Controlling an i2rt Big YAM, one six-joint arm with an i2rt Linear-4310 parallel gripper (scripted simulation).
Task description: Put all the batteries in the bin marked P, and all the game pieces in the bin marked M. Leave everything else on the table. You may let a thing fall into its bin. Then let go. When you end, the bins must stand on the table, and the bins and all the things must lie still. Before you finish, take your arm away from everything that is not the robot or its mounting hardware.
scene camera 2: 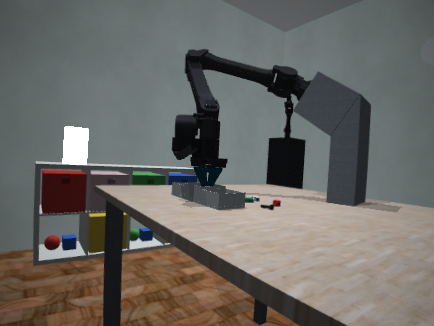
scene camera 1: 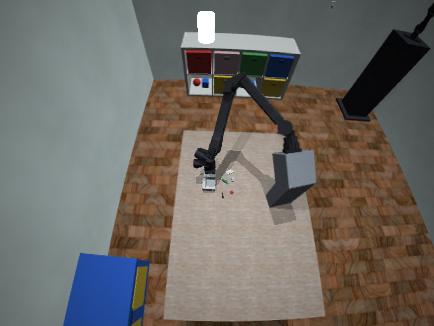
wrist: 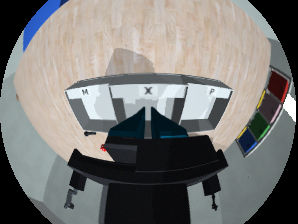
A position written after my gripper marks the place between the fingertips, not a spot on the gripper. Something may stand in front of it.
In view: my gripper (scene camera 2: 206, 192).
My gripper also shows in the wrist view (wrist: 148, 110).
